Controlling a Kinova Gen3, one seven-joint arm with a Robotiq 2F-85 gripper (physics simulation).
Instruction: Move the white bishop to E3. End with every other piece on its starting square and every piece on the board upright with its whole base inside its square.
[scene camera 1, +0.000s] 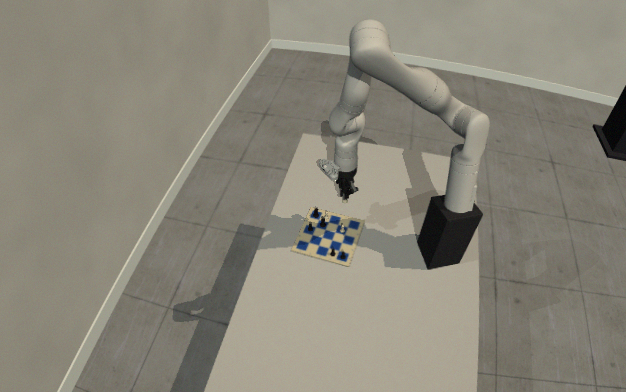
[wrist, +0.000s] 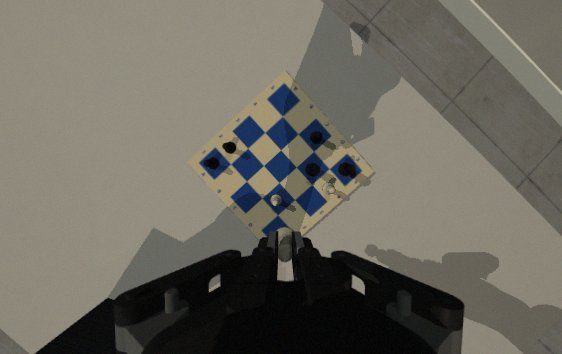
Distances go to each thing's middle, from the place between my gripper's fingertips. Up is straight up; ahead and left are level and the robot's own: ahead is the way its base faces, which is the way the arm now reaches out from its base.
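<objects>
There is the chessboard (scene camera 1: 318, 243), 40 mm to the left of my hand and 40 mm ahead of it, and it sits 180 mm below my hand.
</objects>
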